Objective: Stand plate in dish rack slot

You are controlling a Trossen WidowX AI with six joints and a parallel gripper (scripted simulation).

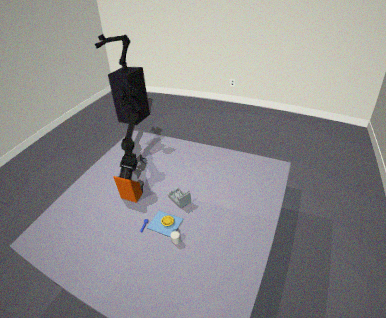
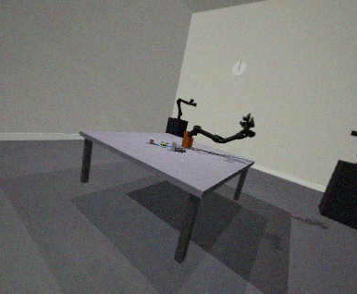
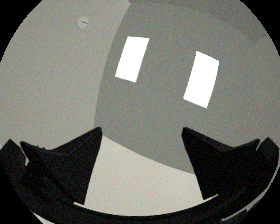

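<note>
My gripper tip is 63 cm short of the yellow plate, 58 cm to the left of it and 47 cm above it. The rest, counted from my gripper tip: blue cloth: 62 cm ahead, 59 cm to the right, 48 cm below; then grey dish rack: 60 cm ahead, 40 cm to the right, 46 cm below; then blue spoon: 52 cm ahead, 64 cm to the right, 48 cm below.
</note>
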